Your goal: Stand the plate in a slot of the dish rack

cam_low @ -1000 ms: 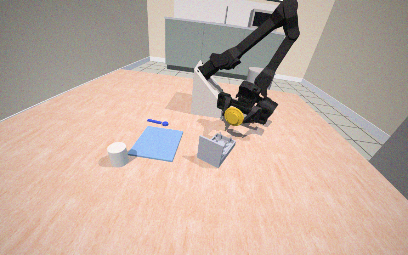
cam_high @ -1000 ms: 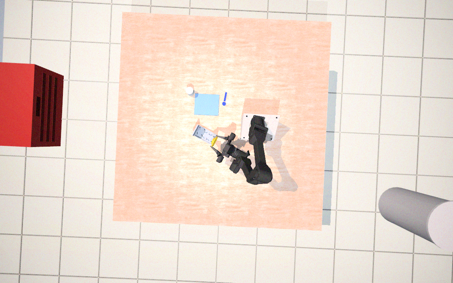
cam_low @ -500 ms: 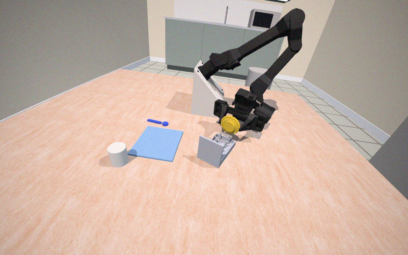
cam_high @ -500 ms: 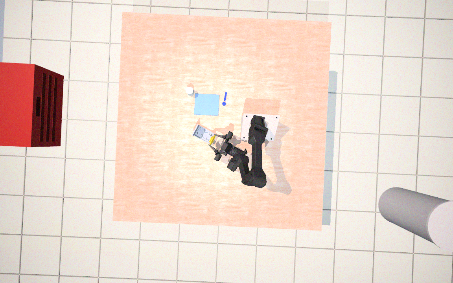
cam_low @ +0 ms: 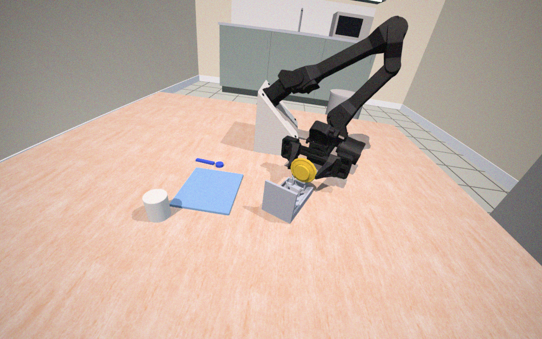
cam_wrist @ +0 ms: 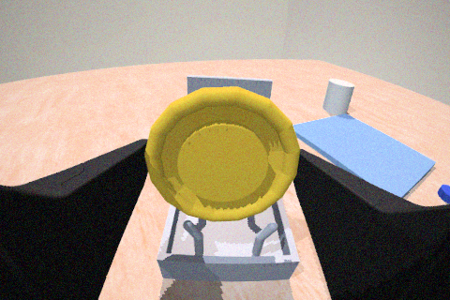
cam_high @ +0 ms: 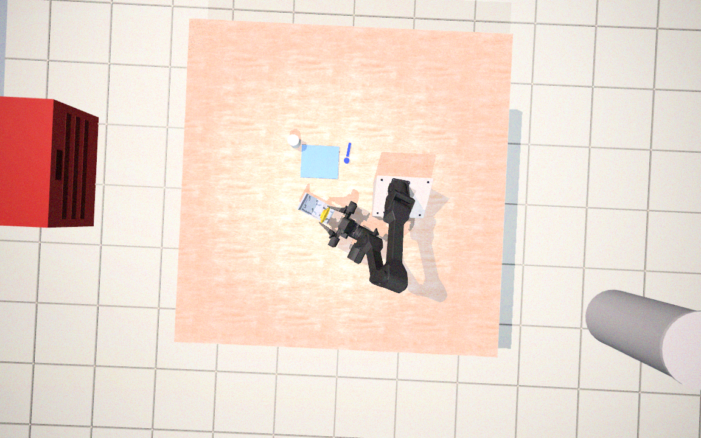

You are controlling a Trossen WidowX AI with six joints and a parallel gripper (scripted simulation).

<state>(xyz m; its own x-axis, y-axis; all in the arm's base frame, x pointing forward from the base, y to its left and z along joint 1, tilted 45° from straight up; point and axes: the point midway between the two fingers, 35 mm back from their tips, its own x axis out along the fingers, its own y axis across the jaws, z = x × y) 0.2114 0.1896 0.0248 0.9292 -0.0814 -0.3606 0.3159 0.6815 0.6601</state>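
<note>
Now: the grey dish rack 40 mm below my gripper tip, 30 mm ahead of it and 20 mm to the right of it. The rest, counted from my gripper tip: plate: 10 mm behind; then blue mat: 200 mm to the right, 70 mm below, 50 mm ahead; then blue spoon: 250 mm to the right, 60 mm below, 50 mm behind.
</note>
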